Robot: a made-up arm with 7 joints. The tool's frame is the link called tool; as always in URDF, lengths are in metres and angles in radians.
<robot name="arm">
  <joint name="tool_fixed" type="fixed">
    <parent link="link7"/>
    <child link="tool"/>
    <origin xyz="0 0 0" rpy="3.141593 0 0"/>
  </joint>
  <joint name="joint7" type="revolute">
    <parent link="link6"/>
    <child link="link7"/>
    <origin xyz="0 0 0.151"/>
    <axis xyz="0 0 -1"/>
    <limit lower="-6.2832" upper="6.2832"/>
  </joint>
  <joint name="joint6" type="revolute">
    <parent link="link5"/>
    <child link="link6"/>
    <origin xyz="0 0 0.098"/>
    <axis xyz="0 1 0"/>
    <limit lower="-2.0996" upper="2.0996"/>
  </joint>
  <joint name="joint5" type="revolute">
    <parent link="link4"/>
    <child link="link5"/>
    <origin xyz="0 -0.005 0.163"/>
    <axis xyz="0 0 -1"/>
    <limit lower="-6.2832" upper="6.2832"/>
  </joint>
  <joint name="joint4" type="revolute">
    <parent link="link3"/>
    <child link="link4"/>
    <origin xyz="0 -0.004 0.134"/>
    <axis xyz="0 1 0"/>
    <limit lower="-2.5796" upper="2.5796"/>
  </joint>
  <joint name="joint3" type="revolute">
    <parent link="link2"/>
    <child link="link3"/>
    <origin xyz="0 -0.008 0.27"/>
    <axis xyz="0 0 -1"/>
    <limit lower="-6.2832" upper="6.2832"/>
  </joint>
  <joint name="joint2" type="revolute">
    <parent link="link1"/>
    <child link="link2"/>
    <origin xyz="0 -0.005 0.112"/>
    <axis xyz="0 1 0"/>
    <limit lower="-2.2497" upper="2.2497"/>
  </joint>
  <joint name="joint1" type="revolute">
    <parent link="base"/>
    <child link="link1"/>
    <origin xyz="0 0 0.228"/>
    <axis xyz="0 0 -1"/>
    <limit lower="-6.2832" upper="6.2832"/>
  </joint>
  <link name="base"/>
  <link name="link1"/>
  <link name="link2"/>
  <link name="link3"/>
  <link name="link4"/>
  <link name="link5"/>
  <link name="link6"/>
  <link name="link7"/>
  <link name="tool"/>
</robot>
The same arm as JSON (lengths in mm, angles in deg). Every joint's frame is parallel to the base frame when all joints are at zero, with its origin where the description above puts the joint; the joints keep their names.
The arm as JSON. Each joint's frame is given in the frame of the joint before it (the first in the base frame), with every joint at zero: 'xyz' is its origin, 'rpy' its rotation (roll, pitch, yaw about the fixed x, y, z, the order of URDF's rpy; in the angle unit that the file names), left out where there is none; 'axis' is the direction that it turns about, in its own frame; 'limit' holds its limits. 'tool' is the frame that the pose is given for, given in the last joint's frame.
{
  "units": {
    "length": "mm",
    "angle": "deg"
  },
  "joints": [
    {
      "name": "joint1",
      "type": "revolute",
      "origin": {
        "xyz": [
          0.0,
          0.0,
          228.0
        ]
      },
      "axis": "-z",
      "limit": {
        "lower": -360.0,
        "upper": 360.0
      }
    },
    {
      "name": "joint2",
      "type": "revolute",
      "origin": {
        "xyz": [
          0.0,
          -5.0,
          112.0
        ]
      },
      "axis": "+y",
      "limit": {
        "lower": -128.9,
        "upper": 128.9
      }
    },
    {
      "name": "joint3",
      "type": "revolute",
      "origin": {
        "xyz": [
          0.0,
          -8.0,
          270.0
        ]
      },
      "axis": "-z",
      "limit": {
        "lower": -360.0,
        "upper": 360.0
      }
    },
    {
      "name": "joint4",
      "type": "revolute",
      "origin": {
        "xyz": [
          0.0,
          -4.0,
          134.0
        ]
      },
      "axis": "+y",
      "limit": {
        "lower": -147.8,
        "upper": 147.8
      }
    },
    {
      "name": "joint5",
      "type": "revolute",
      "origin": {
        "xyz": [
          0.0,
          -5.0,
          163.0
        ]
      },
      "axis": "-z",
      "limit": {
        "lower": -360.0,
        "upper": 360.0
      }
    },
    {
      "name": "joint6",
      "type": "revolute",
      "origin": {
        "xyz": [
          0.0,
          0.0,
          98.0
        ]
      },
      "axis": "+y",
      "limit": {
        "lower": -120.3,
        "upper": 120.3
      }
    },
    {
      "name": "joint7",
      "type": "revolute",
      "origin": {
        "xyz": [
          0.0,
          0.0,
          151.0
        ]
      },
      "axis": "-z",
      "limit": {
        "lower": -360.0,
        "upper": 360.0
      }
    }
  ],
  "tool": {
    "origin": {
      "xyz": [
        0.0,
        0.0,
        0.0
      ],
      "rpy": [
        -180.0,
        0.0,
        0.0
      ]
    }
  }
}

